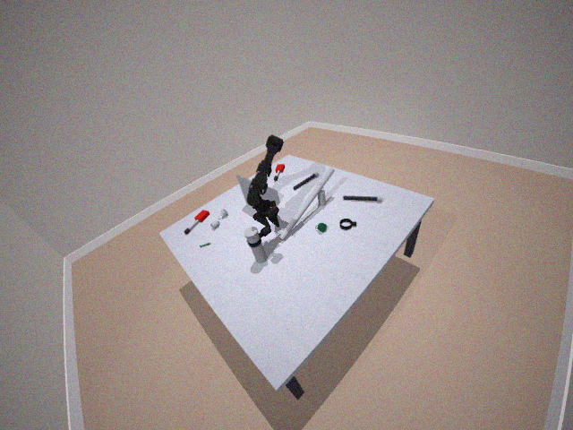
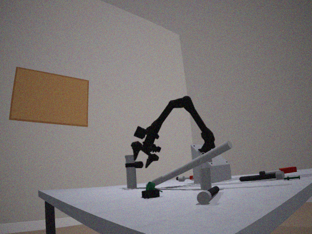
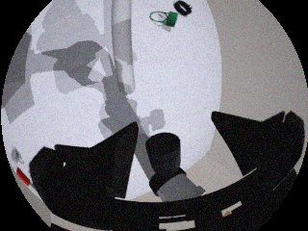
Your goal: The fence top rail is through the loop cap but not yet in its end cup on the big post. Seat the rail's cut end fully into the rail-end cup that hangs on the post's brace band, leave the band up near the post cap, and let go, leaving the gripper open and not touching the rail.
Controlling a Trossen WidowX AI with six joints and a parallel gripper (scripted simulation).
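The green fitting lies 110 mm ahead of my gripper tip, 230 mm to the left of it and 130 mm below it. Round my gripper tip: line post (420 mm to the left, 40 mm below).
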